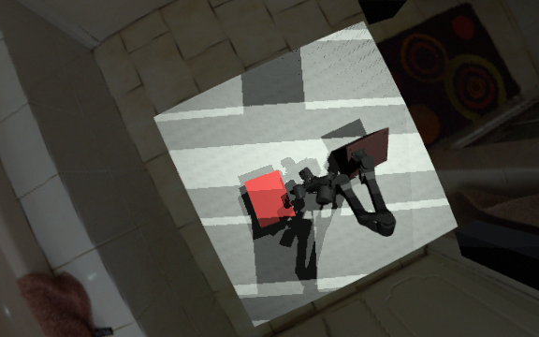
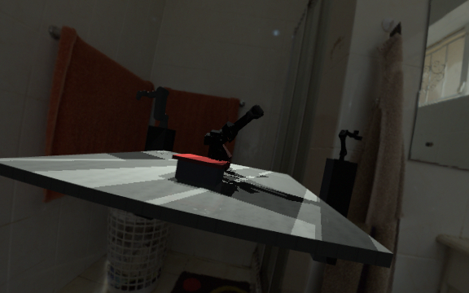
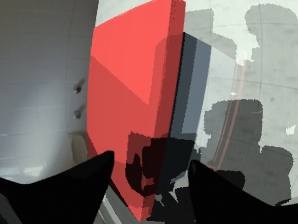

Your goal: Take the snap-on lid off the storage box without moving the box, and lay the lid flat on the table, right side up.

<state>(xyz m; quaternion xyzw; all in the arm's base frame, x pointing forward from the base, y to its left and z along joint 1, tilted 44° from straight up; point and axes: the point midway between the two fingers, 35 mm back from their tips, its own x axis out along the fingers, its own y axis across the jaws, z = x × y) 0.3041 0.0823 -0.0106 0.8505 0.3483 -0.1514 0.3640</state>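
Right now the red lid is 120 mm ahead of my gripper tip and 30 mm below it. Round my gripper tip: grey-blue storage box: 120 mm ahead, 80 mm below.
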